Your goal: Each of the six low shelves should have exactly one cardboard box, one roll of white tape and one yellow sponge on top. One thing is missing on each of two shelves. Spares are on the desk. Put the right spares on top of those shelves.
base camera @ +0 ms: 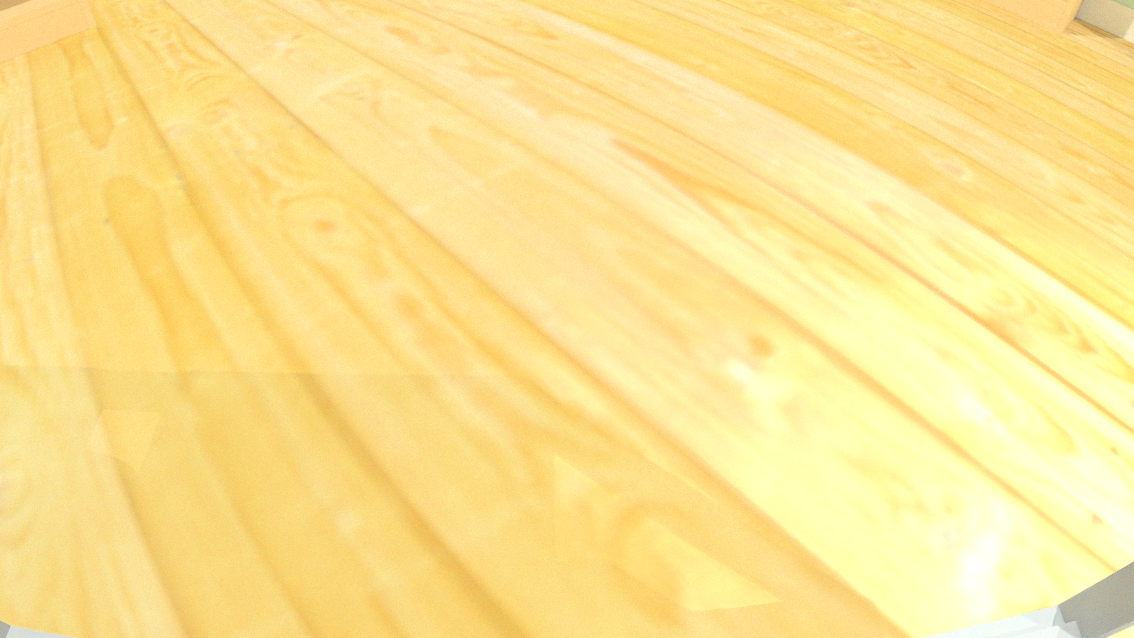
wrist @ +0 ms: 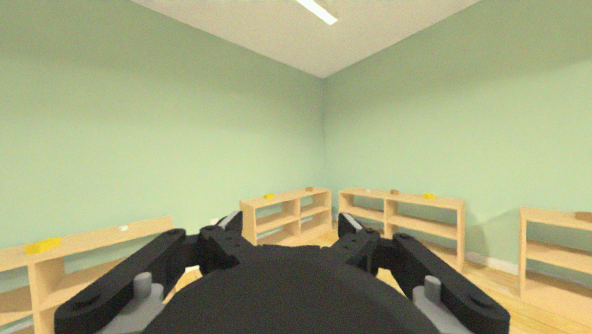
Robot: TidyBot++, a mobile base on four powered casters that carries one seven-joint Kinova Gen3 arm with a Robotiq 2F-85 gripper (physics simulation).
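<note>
My gripper (wrist: 290, 222) is open and empty, in front of a room corner. In the wrist view, the near left shelf (wrist: 46, 282) bears a yellow sponge (wrist: 44, 245) and a white tape roll (wrist: 123, 228); its left end is cut off. The shelf left of the corner (wrist: 249, 225) bears a yellow sponge (wrist: 269, 196) and a cardboard box (wrist: 309, 189); no tape shows on it. The shelf right of the corner (wrist: 460, 235) bears tape (wrist: 368, 190), a box (wrist: 394, 192) and a sponge (wrist: 429, 196). The far right shelf (wrist: 523, 255) shows part of a box (wrist: 584, 216). The desk does not show.
In the base camera view, wooden furniture parts show at the top left (base camera: 43, 27) and top right (base camera: 1030, 9), beyond the plank floor (base camera: 507, 238). Green walls (wrist: 200, 125) meet behind the shelves. A small white patch beside the left finger is unclear.
</note>
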